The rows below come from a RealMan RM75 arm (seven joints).
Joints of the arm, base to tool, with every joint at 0 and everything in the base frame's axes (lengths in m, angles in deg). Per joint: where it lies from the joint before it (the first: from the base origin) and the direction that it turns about. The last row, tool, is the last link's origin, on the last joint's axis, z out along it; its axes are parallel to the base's.
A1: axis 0 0 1 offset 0.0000 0.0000 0.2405
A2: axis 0 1 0 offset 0.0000 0.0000 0.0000
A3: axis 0 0 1 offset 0.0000 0.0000 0.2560
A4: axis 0 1 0 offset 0.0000 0.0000 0.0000
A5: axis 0 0 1 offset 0.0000 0.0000 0.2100
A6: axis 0 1 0 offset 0.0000 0.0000 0.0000
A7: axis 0 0 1 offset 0.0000 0.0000 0.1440
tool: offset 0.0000 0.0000 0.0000
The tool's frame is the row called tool.
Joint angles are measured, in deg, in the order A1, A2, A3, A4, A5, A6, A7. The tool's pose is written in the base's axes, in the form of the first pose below.
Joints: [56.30 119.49 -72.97 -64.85 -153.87 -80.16 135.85]
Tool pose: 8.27 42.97 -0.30 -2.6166 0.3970 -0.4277
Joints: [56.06 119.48 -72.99 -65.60 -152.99 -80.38 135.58]
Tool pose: 8.01 42.84 -0.25 -2.6263 0.3883 -0.4091
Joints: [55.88 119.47 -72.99 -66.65 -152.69 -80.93 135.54]
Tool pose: 7.74 42.71 -0.05 -2.6291 0.3789 -0.4005
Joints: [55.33 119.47 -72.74 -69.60 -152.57 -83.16 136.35]
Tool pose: 7.28 42.27 0.59 -2.6295 0.3810 -0.3912
